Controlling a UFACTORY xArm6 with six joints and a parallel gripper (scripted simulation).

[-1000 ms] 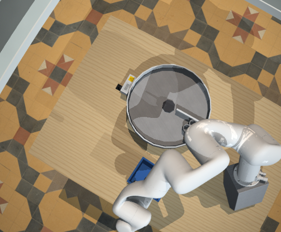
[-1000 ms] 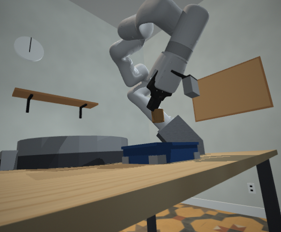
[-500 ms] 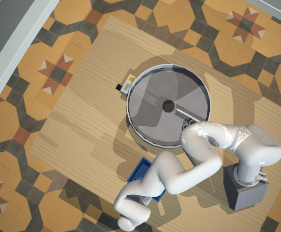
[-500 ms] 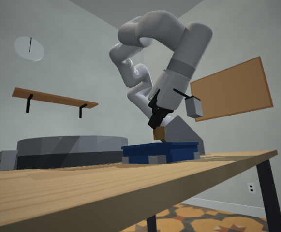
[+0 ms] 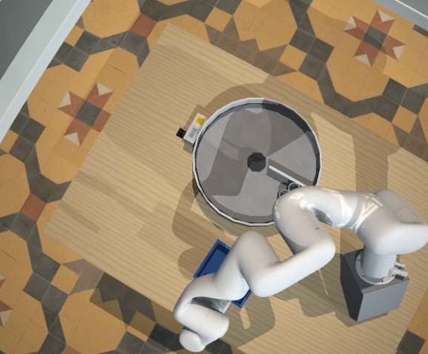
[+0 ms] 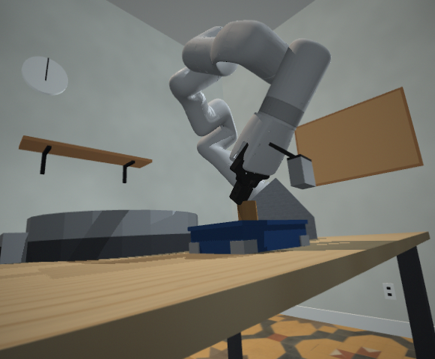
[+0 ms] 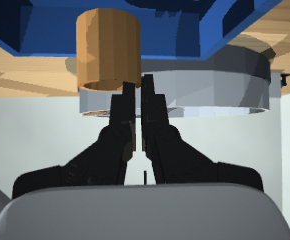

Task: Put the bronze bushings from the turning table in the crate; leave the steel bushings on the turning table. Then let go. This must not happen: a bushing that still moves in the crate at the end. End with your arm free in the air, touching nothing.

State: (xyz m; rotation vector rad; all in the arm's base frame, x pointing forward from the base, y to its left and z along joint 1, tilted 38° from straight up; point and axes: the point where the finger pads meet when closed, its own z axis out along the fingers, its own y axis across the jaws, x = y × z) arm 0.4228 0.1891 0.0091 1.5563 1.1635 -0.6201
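Now: the blue crate 20 mm behind my hand and 90 mm below it. From my hand the other things lie so: turning table 20 mm ahead, 380 mm to the right, 60 mm below.
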